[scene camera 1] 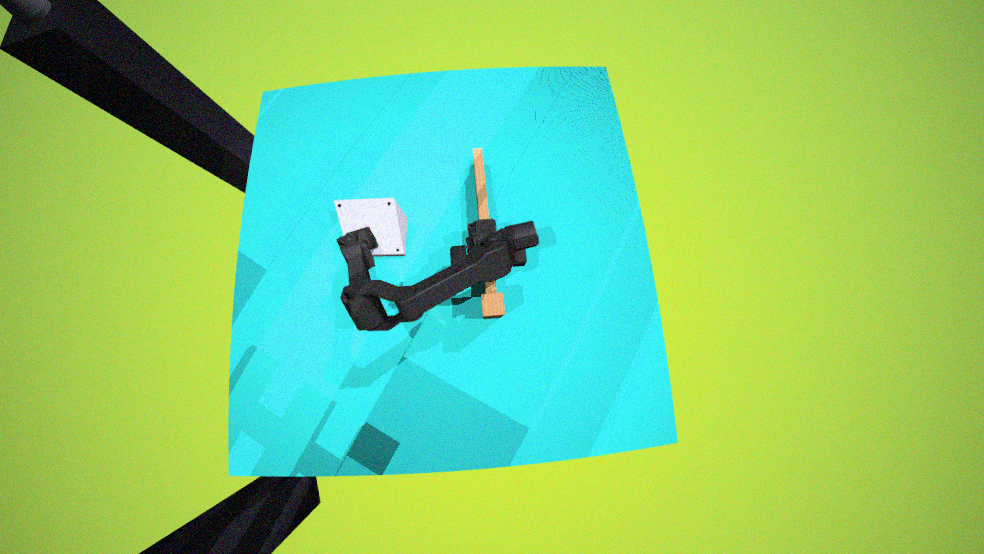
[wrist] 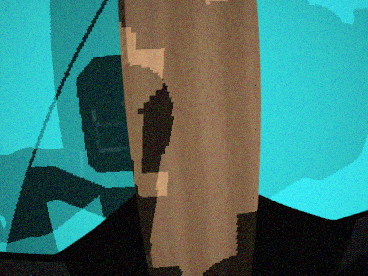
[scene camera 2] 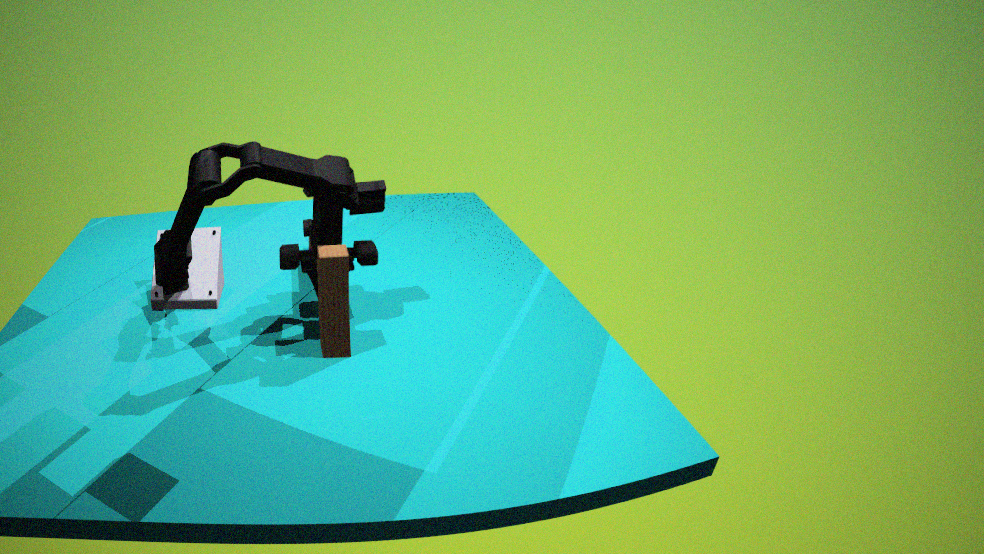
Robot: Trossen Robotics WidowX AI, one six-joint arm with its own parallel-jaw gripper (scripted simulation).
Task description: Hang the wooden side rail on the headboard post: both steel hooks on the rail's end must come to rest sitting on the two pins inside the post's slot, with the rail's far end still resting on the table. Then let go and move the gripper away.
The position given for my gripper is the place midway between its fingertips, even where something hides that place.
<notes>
I see my gripper [scene camera 2: 327, 298], a wooden side rail [scene camera 1: 481, 194] and a headboard post [scene camera 2: 332, 260].
The wooden side rail shows as well in the wrist view [wrist: 192, 95]. My gripper shows as well in the wrist view [wrist: 183, 192].
</notes>
